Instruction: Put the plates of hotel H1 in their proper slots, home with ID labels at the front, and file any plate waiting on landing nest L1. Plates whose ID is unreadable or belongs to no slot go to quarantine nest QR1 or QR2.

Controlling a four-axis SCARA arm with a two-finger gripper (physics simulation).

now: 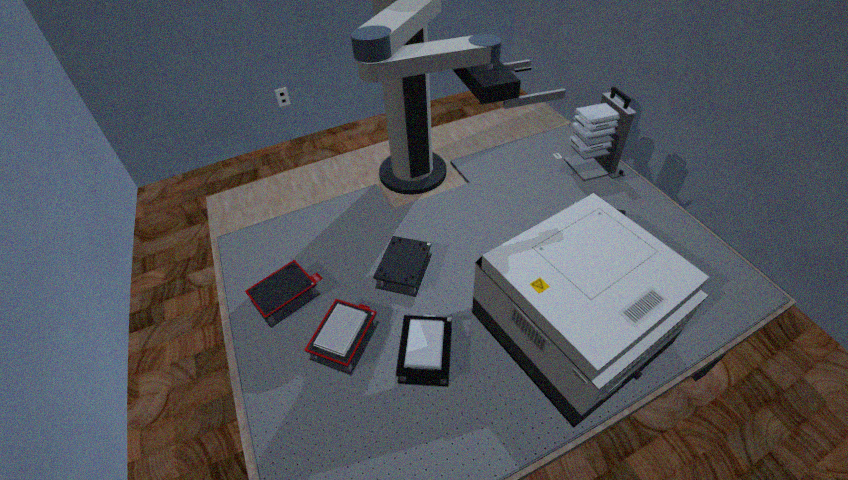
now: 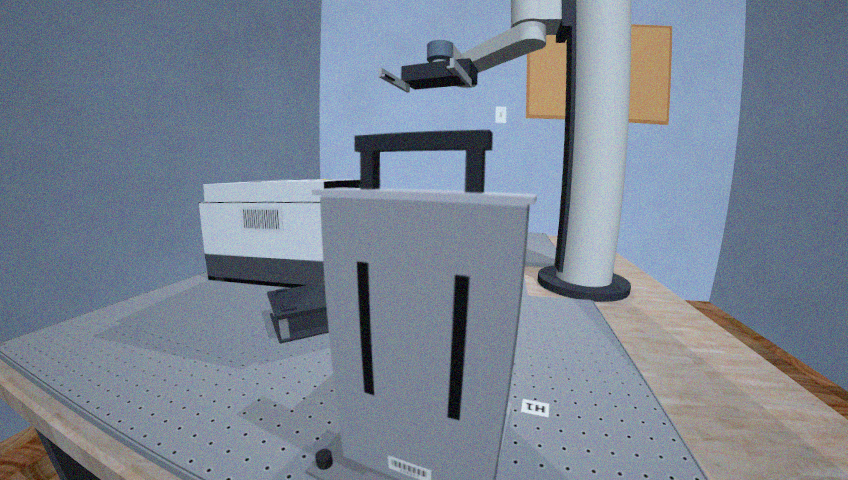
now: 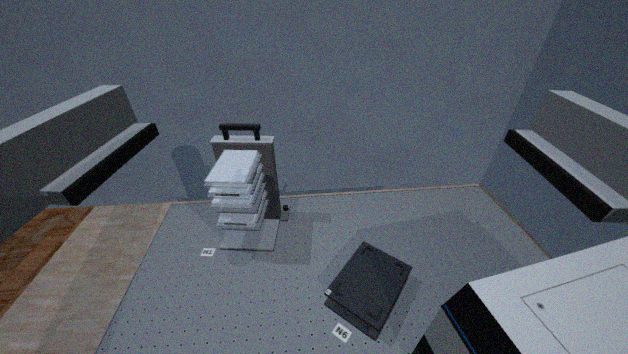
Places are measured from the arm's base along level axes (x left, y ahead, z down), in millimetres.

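Where they show: gripper, fingertip midpoint: [image 1: 546,77] [image 2: 414,67] [image 3: 327,110]; arm's base at its link origin: [image 1: 412,172] [image 2: 582,284].
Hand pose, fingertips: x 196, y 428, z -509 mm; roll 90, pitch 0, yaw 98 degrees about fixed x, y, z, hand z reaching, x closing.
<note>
Things, the pixels of their centre, and the offset from my fingertips. "spot": a spot on its surface instead.
- facing hotel H1 at the middle of its body: [image 2: 435,318] [image 3: 245,186] [image 1: 601,132] dx +412, dy -143, dz +351 mm
- white plate at the middle of its body: [image 1: 424,343] dx -468, dy +274, dz +439 mm
- black landing nest L1 at the middle of its body: [image 1: 425,348] dx -468, dy +274, dz +466 mm
- red-rimmed quarantine nest QR1 at the middle of its body: [image 1: 343,335] dx -640, dy +147, dz +468 mm
- red-rimmed nest QR2 at the middle of its body: [image 1: 282,292] dx -754, dy -60, dz +468 mm
- bulky white device at the middle of its body: [image 1: 582,299] [image 2: 298,223] dx -98, dy +376, dz +370 mm
- black top handle at a spot on its surface: [image 2: 422,140] [image 3: 238,125] spot: dx +457, dy -141, dz +211 mm
My gripper [image 1: 546,78] [image 2: 439,87] [image 3: 327,110] is open and empty, high above the table and facing hotel H1 [image 1: 621,133] [image 2: 410,321] [image 3: 269,160] from a distance. Several white plates [image 1: 596,113] [image 3: 235,167] are stacked with gaps in the hotel; some look shifted or turned against each other. Their ID labels are not readable. A white plate [image 1: 424,342] lies on the black landing nest L1 [image 1: 423,377]. Another plate [image 1: 340,327] lies on the red-rimmed quarantine nest QR1 [image 1: 327,357]. The red-rimmed nest QR2 [image 1: 280,289] bears no plate.
A bulky white device [image 1: 595,333] [image 2: 261,237] [image 3: 550,300] stands between the nests and the hotel. A dark nest [image 1: 404,260] stands near the arm's base. Another dark nest [image 2: 297,298] [image 3: 370,282] stands between device and hotel. The hotel has a black top handle [image 2: 422,140] [image 3: 240,127].
</note>
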